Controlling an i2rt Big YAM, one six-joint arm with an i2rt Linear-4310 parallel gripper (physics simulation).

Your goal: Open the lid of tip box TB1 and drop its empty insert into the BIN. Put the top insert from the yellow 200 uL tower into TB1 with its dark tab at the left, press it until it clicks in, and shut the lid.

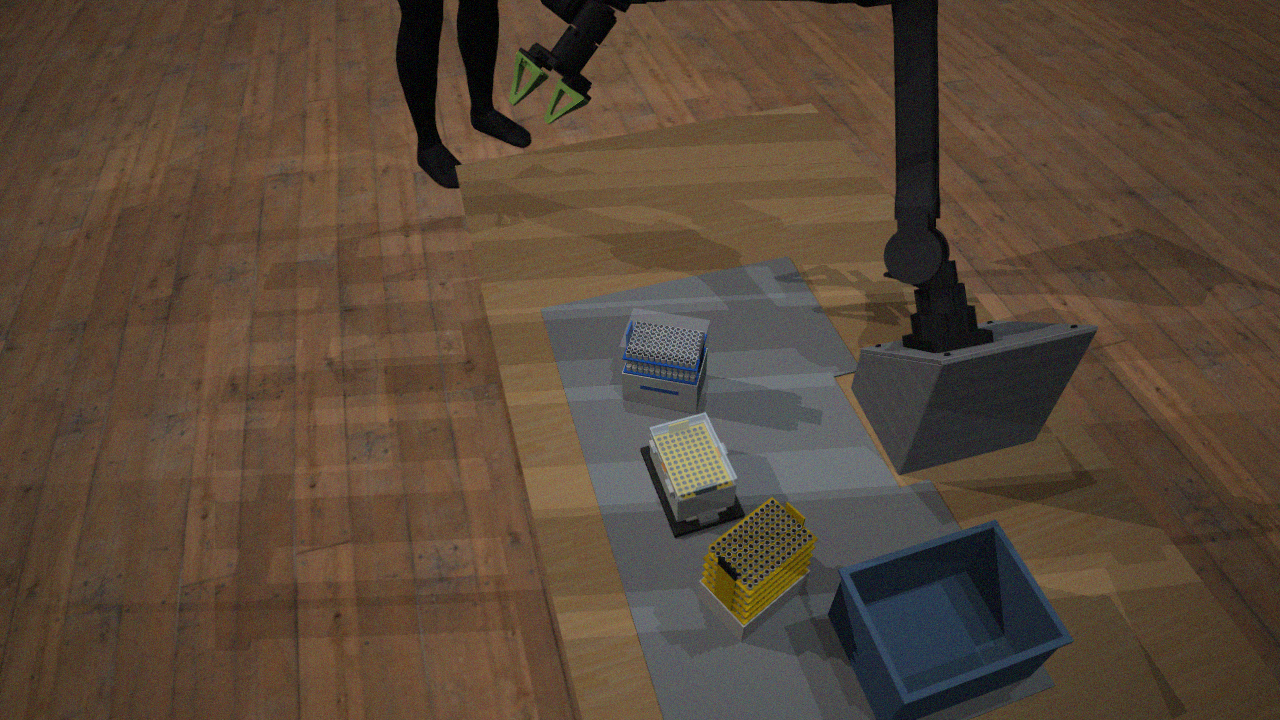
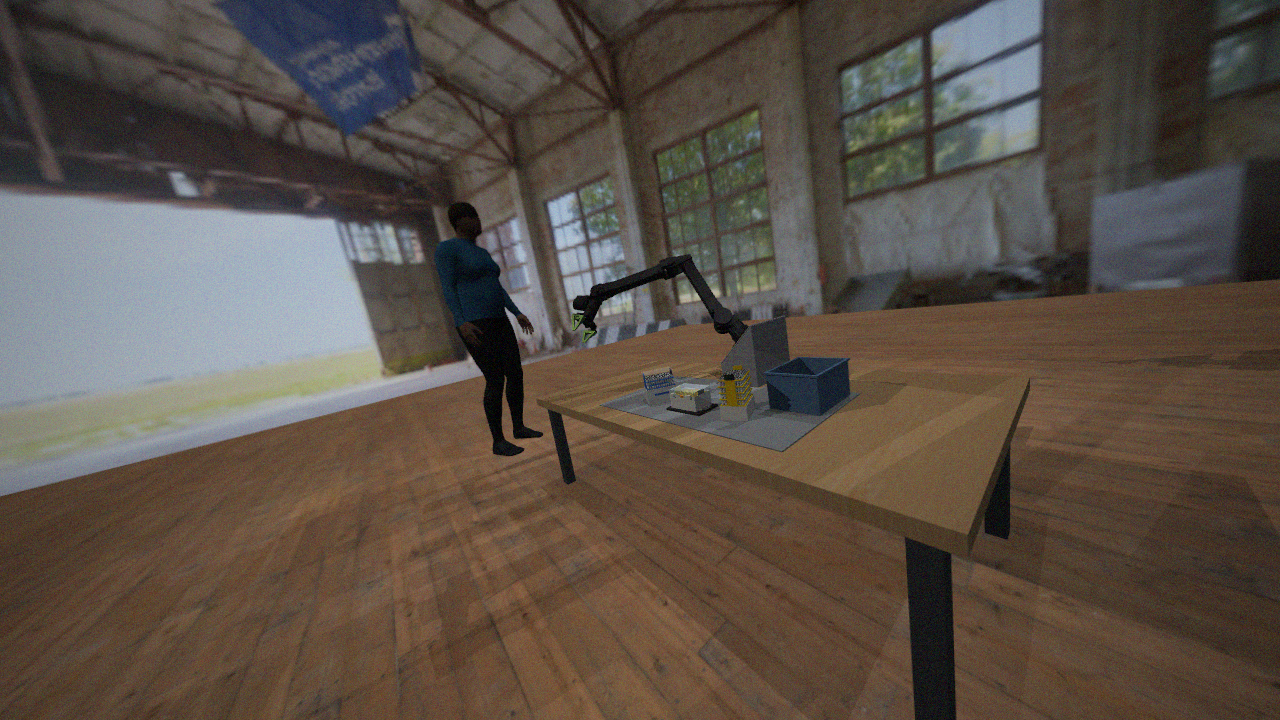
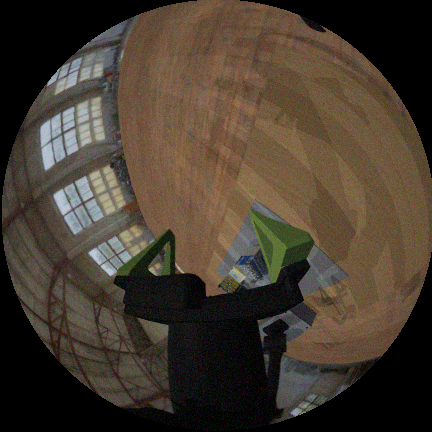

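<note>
Tip box TB1 (image 1: 693, 479) (image 2: 690, 399) (image 3: 237, 274) is whitish and stands on a dark base; its clear lid looks shut over a yellow insert with a grid of holes. The yellow 200 uL tower (image 1: 760, 564) (image 2: 735, 391) (image 3: 230, 285) stands beside it, a stack of inserts in a white holder, with a dark tab (image 1: 726, 567) at one end of the top insert. The blue BIN (image 1: 857, 617) (image 2: 808, 394) stands beyond the tower and looks empty inside. My gripper (image 1: 530, 112) (image 2: 579, 336) (image 3: 208, 223) is open and empty, high up and far from all of these, past the table's far end.
A box with blue racks of tips (image 1: 664, 358) (image 2: 657, 386) (image 3: 251, 266) stands on the grey mat (image 1: 617, 501) on TB1's other side. The arm's grey pedestal (image 1: 993, 402) (image 2: 767, 349) stands beside the mat. A person (image 1: 420, 71) (image 2: 467, 277) stands beyond the table's far end.
</note>
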